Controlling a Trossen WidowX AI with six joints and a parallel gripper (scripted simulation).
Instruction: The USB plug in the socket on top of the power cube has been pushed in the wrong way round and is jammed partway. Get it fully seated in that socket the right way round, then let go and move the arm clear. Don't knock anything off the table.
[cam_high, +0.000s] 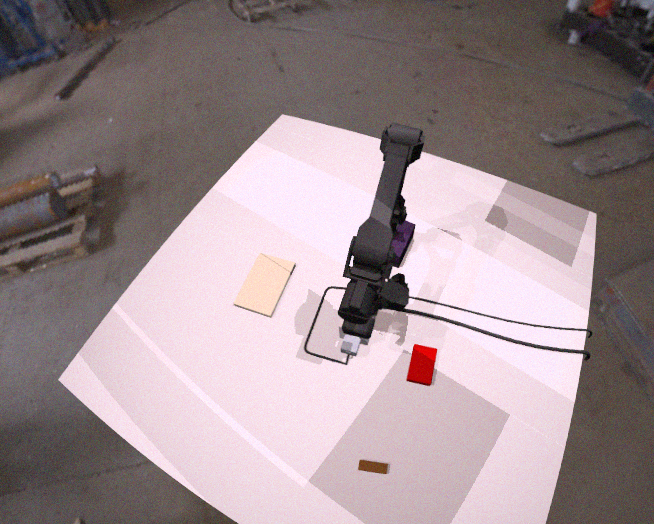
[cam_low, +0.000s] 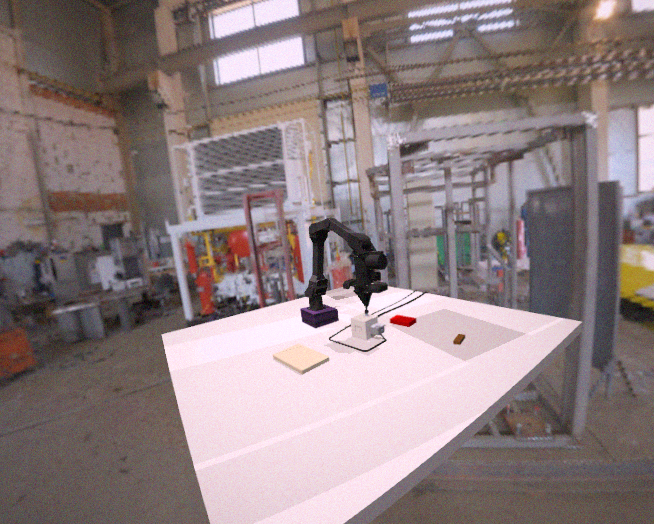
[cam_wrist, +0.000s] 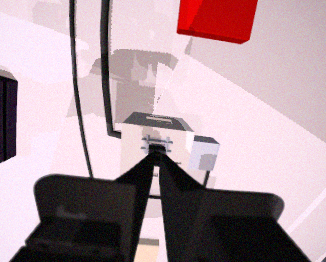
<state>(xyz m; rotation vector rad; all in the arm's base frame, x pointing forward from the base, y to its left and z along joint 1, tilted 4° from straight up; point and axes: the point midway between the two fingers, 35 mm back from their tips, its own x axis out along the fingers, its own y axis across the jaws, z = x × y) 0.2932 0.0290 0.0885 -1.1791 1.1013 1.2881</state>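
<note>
Now: gripper tip 20 mm above the USB plug. Round my gripper tip: beige plate: 40 mm behind, 310 mm to the right, 100 mm below; then small brown block: 320 mm ahead, 130 mm to the left, 110 mm below; then red block: 50 mm ahead, 160 mm to the left, 100 mm below.
</note>
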